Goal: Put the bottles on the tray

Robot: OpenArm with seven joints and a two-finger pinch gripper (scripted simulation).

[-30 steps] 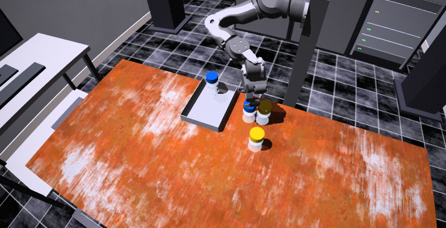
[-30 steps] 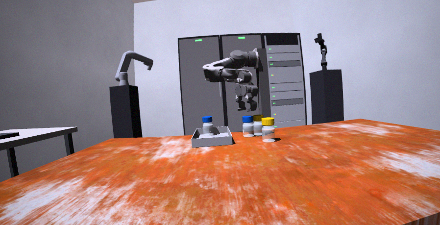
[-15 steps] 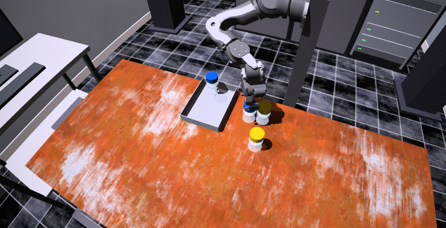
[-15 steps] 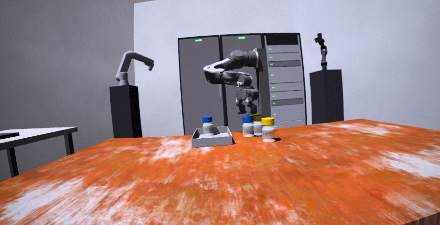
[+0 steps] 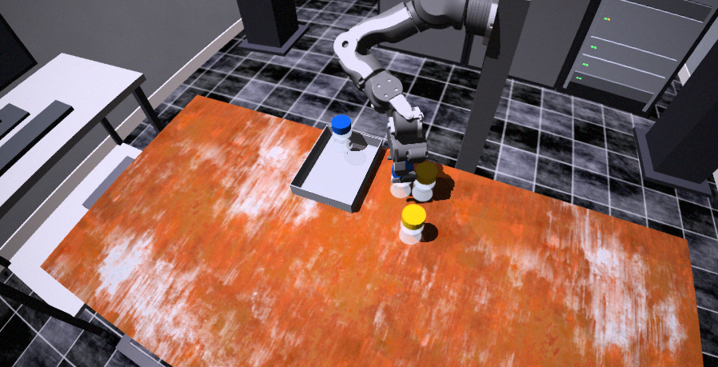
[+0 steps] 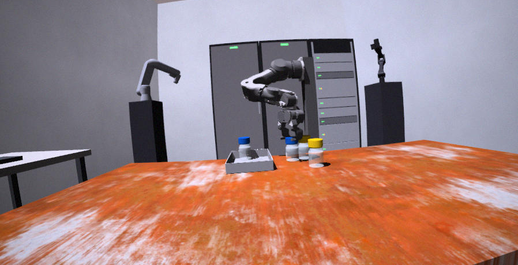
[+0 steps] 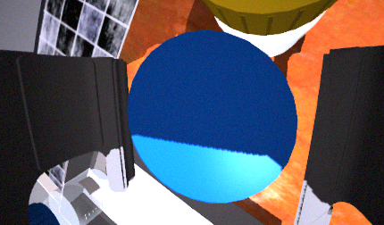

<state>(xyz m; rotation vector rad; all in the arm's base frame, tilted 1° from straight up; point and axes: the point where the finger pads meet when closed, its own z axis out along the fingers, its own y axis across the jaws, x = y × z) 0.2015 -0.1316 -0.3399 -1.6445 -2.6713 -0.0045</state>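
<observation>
My hand is 18 cm to the left of the grey tray, 8 cm above it and 2 cm past it.
</observation>
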